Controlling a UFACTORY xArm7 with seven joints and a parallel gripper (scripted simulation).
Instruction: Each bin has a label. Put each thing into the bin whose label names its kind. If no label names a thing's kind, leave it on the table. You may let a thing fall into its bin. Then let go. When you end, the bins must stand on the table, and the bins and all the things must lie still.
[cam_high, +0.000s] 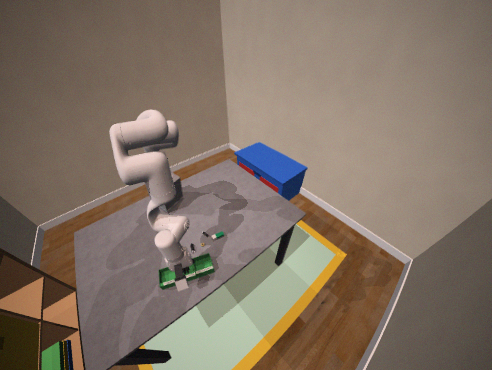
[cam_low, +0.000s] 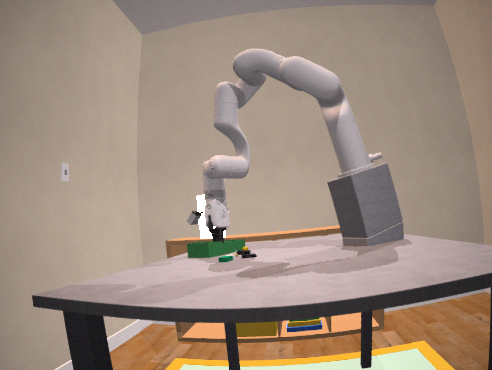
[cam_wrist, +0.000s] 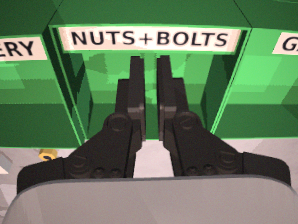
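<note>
Right now the green three-compartment bin is 2 cm below my hand. Round my hand: yellow nut 10 cm behind, 12 cm to the left, 4 cm below; black cylinder 11 cm behind, 7 cm to the left, 3 cm below; small black object 16 cm behind, 16 cm to the left, 3 cm below.
</note>
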